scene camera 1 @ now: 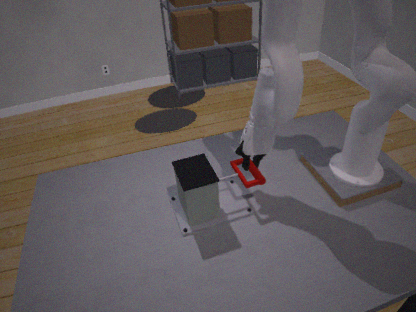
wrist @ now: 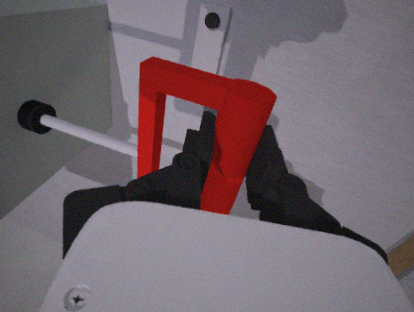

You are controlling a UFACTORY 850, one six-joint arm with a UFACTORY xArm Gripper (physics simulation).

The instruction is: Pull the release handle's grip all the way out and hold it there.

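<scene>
The release handle's red grip [scene camera 1: 259,179] [wrist: 239,132] is the outer bar of a rectangular red frame. A thin pale rod [scene camera 1: 229,177] [wrist: 90,135] joins the frame to a grey-green box [scene camera 1: 202,202] [wrist: 60,70] with a black top. A length of bare rod shows between the box and the frame. My gripper [scene camera 1: 252,165] [wrist: 230,137] is shut on the red grip, one black finger inside the frame and one outside it. The lower end of the grip is hidden by the gripper body in the wrist view.
The box stands on a pale base plate [scene camera 1: 178,220] with dark bolts, on a grey mat [scene camera 1: 110,240]. The arm's base stands on a wood-edged board [scene camera 1: 345,200] to the right. A shelf rack [scene camera 1: 260,37] with boxes stands at the back.
</scene>
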